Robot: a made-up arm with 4 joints. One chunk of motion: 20 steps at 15 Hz.
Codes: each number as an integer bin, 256 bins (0 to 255) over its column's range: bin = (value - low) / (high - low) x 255, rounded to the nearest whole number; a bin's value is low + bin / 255 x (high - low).
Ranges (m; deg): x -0.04..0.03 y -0.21..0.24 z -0.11..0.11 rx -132..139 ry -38..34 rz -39..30
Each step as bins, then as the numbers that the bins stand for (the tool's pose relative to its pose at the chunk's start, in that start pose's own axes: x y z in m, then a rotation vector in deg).
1 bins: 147 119 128 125 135 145
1 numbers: 0.0004 0.0000 0.0004 0.84 0.12 0.24
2 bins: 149 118 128 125 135 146
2 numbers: 0.0009 -0.0018 0.0004 0.84 0.12 0.51
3 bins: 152 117 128 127 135 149
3 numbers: 0.0017 -0.0035 0.0004 2.97 0.12 1.32
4 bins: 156 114 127 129 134 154
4 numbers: 0.0028 -0.0088 -0.0004 5.09 -0.16 2.67
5 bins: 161 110 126 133 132 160
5 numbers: 0.0042 -0.0159 -0.0013 9.35 -0.73 4.29
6 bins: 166 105 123 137 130 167
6 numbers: 0.0056 -0.0247 -0.0039 13.60 -1.29 6.19
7 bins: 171 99 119 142 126 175
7 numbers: 0.0069 -0.0353 -0.0073 18.91 -2.42 8.35
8 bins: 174 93 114 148 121 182
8 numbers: 0.0078 -0.0459 -0.0116 25.29 -3.84 10.25
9 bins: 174 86 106 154 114 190
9 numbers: 0.0078 -0.0582 -0.0185 31.66 -5.81 12.41
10 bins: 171 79 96 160 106 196
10 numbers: 0.0069 -0.0706 -0.0272 38.04 -8.07 14.04
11 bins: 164 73 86 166 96 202
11 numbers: 0.0050 -0.0812 -0.0358 44.42 -10.89 15.66
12 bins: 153 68 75 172 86 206
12 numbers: 0.0020 -0.0900 -0.0453 50.79 -13.72 16.74
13 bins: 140 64 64 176 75 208
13 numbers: -0.0016 -0.0971 -0.0548 55.04 -16.82 17.28
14 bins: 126 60 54 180 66 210
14 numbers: -0.0054 -0.1041 -0.0634 59.29 -19.36 17.82
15 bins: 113 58 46 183 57 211
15 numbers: -0.0090 -0.1076 -0.0703 62.48 -21.91 18.09
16 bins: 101 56 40 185 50 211
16 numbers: -0.0123 -0.1112 -0.0755 64.61 -23.88 18.09
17 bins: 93 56 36 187 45 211
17 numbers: -0.0145 -0.1112 -0.0789 66.73 -25.29 18.09
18 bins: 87 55 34 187 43 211
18 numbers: -0.0161 -0.1129 -0.0807 66.73 -25.86 18.09
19 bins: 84 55 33 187 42 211
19 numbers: -0.0169 -0.1129 -0.0815 66.73 -26.14 18.09
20 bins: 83 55 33 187 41 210
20 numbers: -0.0172 -0.1129 -0.0815 66.73 -26.42 17.82
